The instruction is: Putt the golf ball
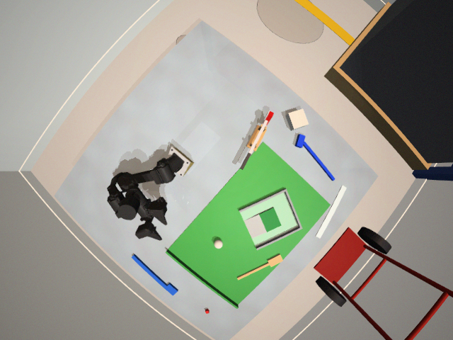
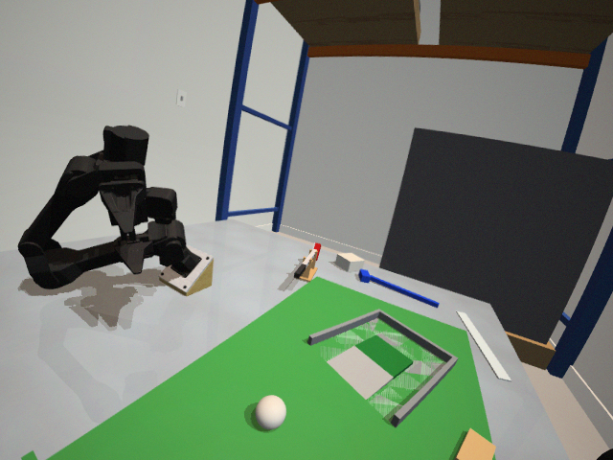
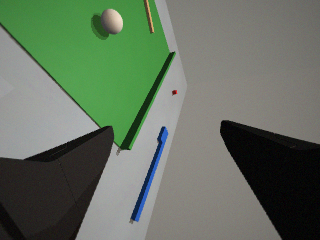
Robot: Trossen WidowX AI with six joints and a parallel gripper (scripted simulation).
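The red putter lies 540 mm to the left of my gripper tip, 130 mm below it and 30 mm ahead of it. From my gripper tip the other things lie so: green mat: 310 mm ahead, 200 mm to the left, 190 mm below; wooden stand: 560 mm to the left, 160 mm below, 30 mm ahead; white golf ball: 230 mm ahead, 170 mm below, 50 mm to the left.
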